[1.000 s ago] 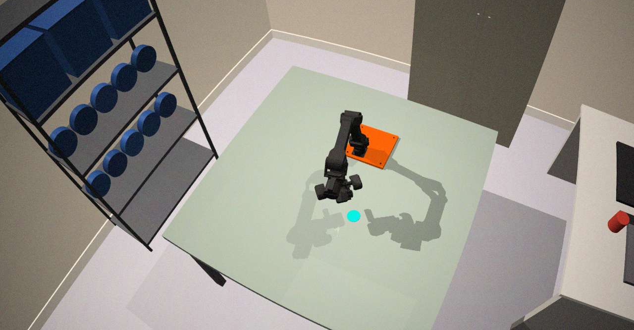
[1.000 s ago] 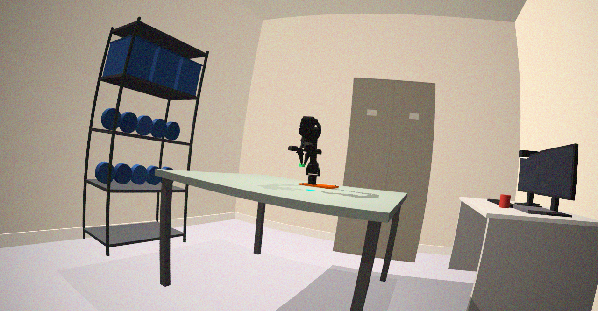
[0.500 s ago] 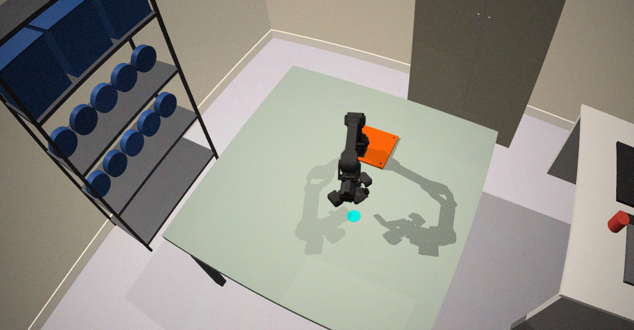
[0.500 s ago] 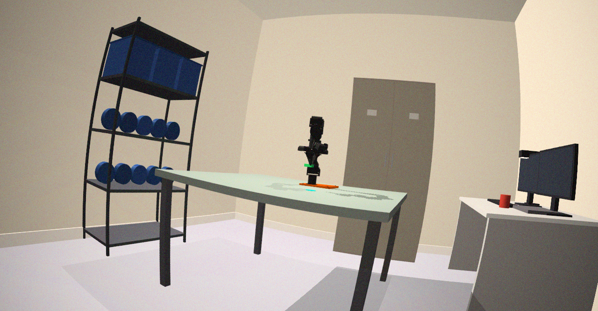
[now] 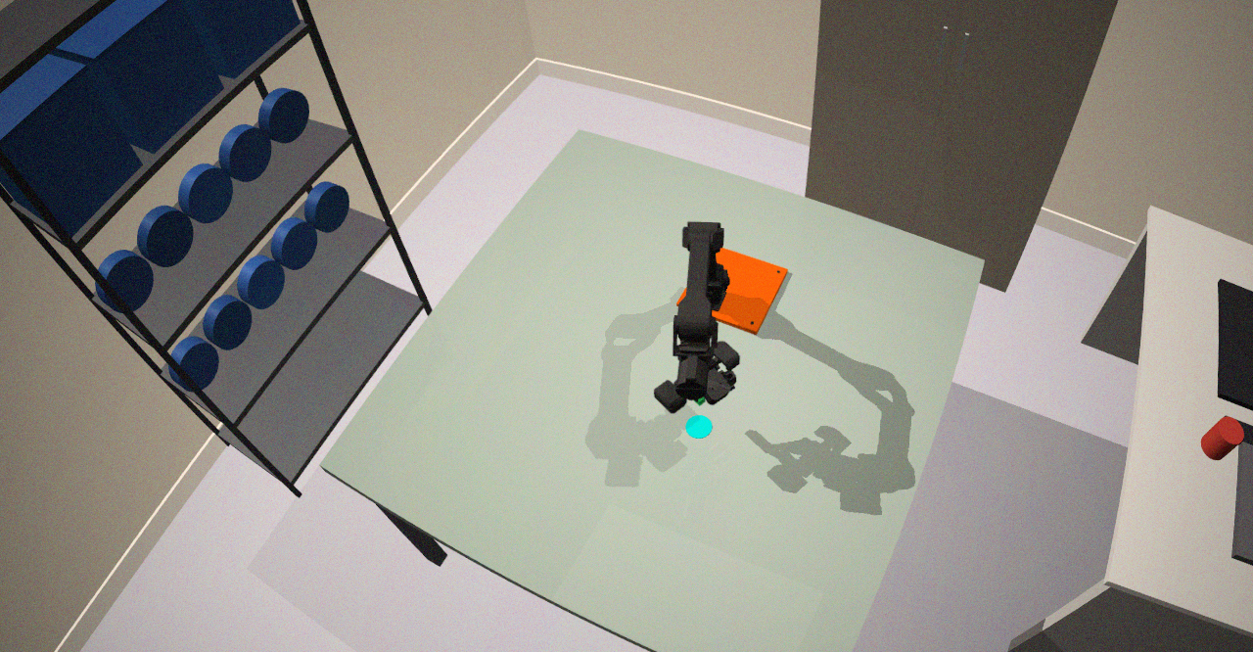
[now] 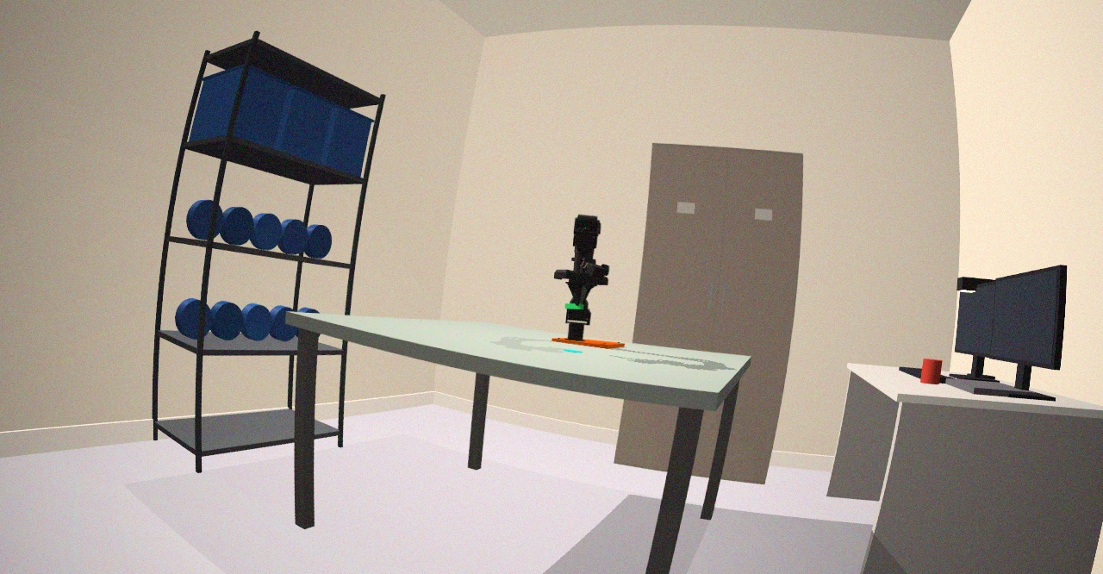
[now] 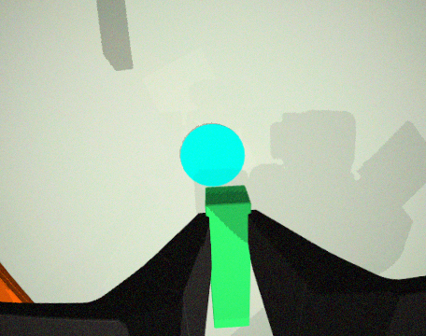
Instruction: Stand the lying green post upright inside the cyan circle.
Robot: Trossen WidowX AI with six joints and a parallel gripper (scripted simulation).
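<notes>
Right now my gripper tip is 140 mm above the cyan circle and 10 mm past it. From my gripper tip the other things lie so: green post 20 mm to the right, 10 mm behind.
</notes>
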